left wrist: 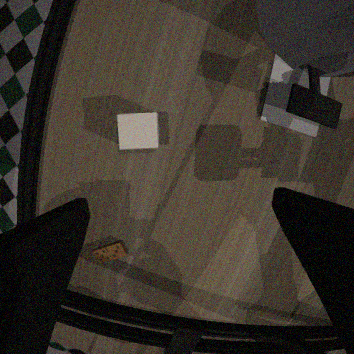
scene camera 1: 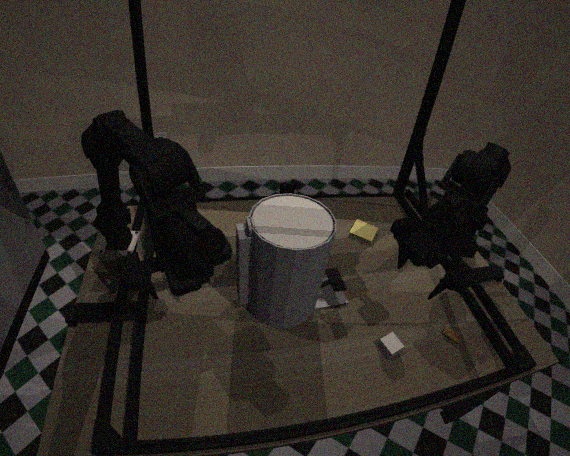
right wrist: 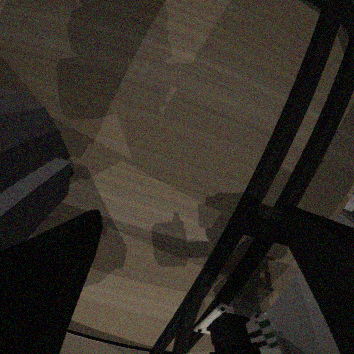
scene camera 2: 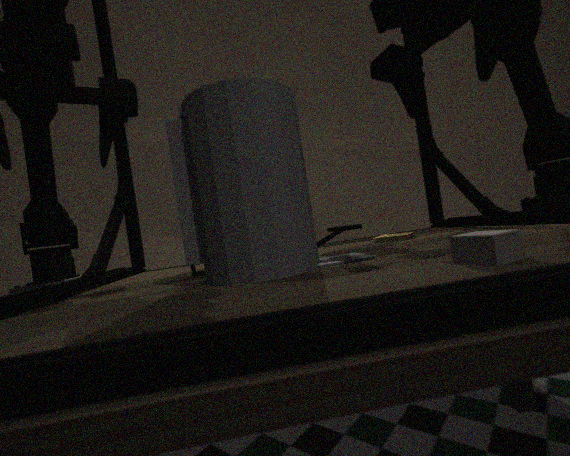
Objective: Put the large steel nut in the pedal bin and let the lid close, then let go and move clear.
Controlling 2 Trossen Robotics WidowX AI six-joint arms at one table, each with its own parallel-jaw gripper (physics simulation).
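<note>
The grey cylindrical pedal bin stands mid-table, its pale flat lid shut. Its side also shows in the left wrist view and right wrist view. The black pedal sticks out low at the bin's right, above a pale flat plate. The large steel nut does not show; the bin's inside is hidden. My left gripper is open and empty above the table, right of the bin. My right gripper is open and empty, left of the bin.
A white block sits front right of the bin. An orange spotted piece lies farther right. A yellow block lies behind. Black frame rails border the table. The scene is dim with shadows.
</note>
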